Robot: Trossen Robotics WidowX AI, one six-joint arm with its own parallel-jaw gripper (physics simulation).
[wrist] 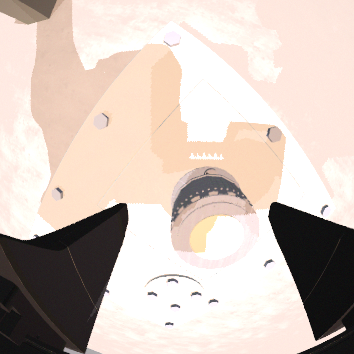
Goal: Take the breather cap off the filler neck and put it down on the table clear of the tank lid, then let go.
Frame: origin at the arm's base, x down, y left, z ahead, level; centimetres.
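Seen in the pictures: gripper, fingertip midpoint: (201, 211).
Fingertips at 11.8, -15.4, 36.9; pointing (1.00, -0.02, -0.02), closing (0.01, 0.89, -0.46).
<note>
Offsets run from my fingertips to a thing's top centre, as dx, dy, dz. "pt": to the spot under its first point. Level surfaces: height alone.
The breather cap @(-1.2, +1.1, +0.5) (215, 240) is a round, pale pinkish cap with a glaring top and a yellowish patch, seen from above near the middle of the wrist view. It sits on the filler neck, whose dark perforated band @(pt -0.5, -0.3, -1.5) (212, 189) shows just behind the cap. Both stand on the tank lid @(pt +3.3, -4.9, +1.4) (125, 175), a pale plate with hex bolts around its edge. My gripper (201, 211) is open, with one black finger to the left of the cap and one to the right. Neither finger appears to touch it. Glare hides much of the lid's near part.
The pale table @(dx +4.8) (310, 75) shows beyond the lid. A grey-brown block-like object @(pt +2.4, -20.0, -8.0) (30, 10) is partly in view at the top left corner. Several small bolts or holes @(pt +2.6, +4.7, +12.2) (175, 306) show at the lower middle. Shadows fall across the lid and the table on the left.
</note>
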